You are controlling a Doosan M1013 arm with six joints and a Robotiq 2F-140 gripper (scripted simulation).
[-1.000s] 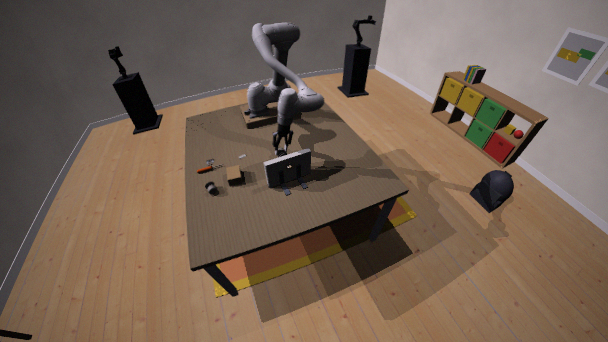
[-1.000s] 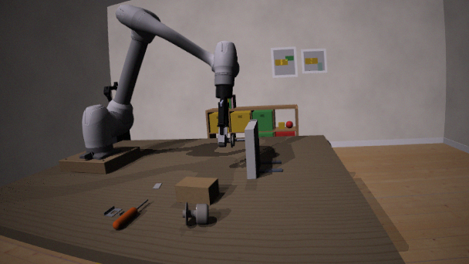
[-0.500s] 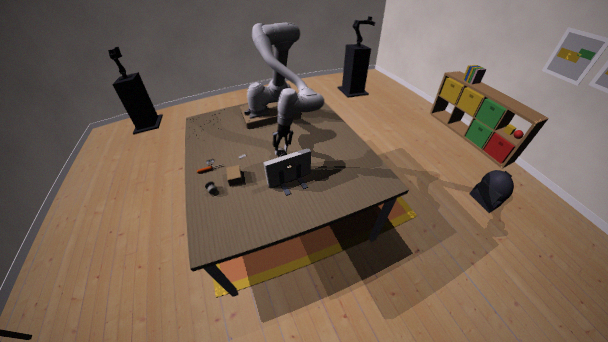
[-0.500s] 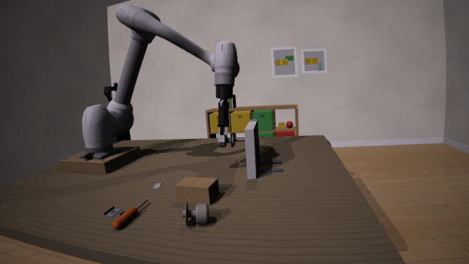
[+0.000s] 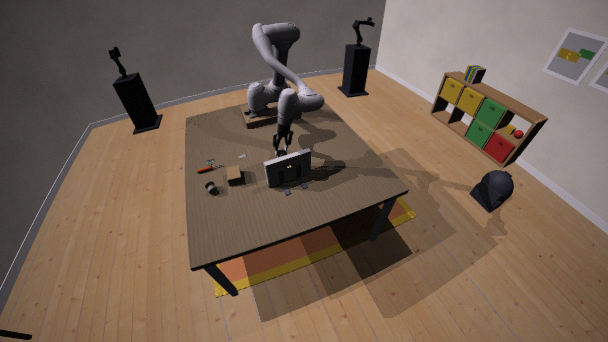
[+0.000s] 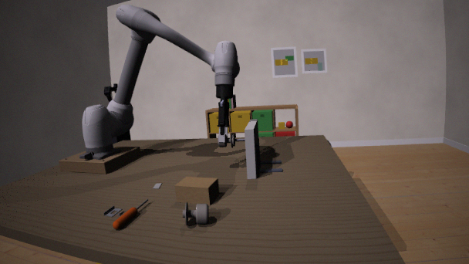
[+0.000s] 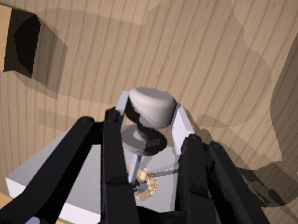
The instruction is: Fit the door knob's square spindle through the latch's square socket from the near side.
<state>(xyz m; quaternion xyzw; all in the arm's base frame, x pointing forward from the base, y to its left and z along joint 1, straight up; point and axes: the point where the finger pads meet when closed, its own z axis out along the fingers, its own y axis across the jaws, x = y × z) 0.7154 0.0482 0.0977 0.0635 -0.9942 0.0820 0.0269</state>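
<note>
The grey door panel is 130 mm ahead of my hand, 10 mm to the left of it and 40 mm below it. Round my hand: metal plate (200 mm behind, 260 mm to the right, 150 mm below); wooden block (10 mm ahead, 340 mm to the right, 120 mm below); screwdriver (140 mm behind, 510 mm to the right, 140 mm below).
</note>
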